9 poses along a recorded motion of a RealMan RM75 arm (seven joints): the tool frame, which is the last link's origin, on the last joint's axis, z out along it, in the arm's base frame.
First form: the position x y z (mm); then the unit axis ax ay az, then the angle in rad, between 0 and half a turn.
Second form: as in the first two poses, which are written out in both.
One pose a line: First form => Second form
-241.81 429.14 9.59 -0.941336 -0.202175 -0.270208 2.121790 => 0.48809 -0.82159 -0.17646 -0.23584 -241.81 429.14 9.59
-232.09 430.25 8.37 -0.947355 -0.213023 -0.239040 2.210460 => 0.44893 -0.84653 -0.19035 -0.21360 -232.09 430.25 8.37
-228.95 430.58 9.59 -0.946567 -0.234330 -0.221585 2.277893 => 0.41855 -0.85967 -0.21282 -0.20124 -228.95 430.58 9.59
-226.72 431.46 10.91 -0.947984 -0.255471 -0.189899 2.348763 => 0.38611 -0.87447 -0.23566 -0.17517 -226.72 431.46 10.91
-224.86 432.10 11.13 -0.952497 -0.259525 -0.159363 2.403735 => 0.36062 -0.88841 -0.24206 -0.14864 -224.86 432.10 11.13
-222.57 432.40 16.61 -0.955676 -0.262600 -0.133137 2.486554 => 0.32170 -0.90488 -0.24864 -0.12606 -222.57 432.40 16.61
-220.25 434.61 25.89 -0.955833 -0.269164 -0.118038 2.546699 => 0.29308 -0.91386 -0.25734 -0.11285 -220.25 434.61 25.89
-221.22 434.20 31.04 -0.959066 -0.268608 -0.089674 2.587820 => 0.27336 -0.92254 -0.25838 -0.08626 -221.22 434.20 31.04
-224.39 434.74 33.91 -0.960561 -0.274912 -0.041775 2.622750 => 0.25652 -0.92842 -0.26571 -0.04038 -224.39 434.74 33.91
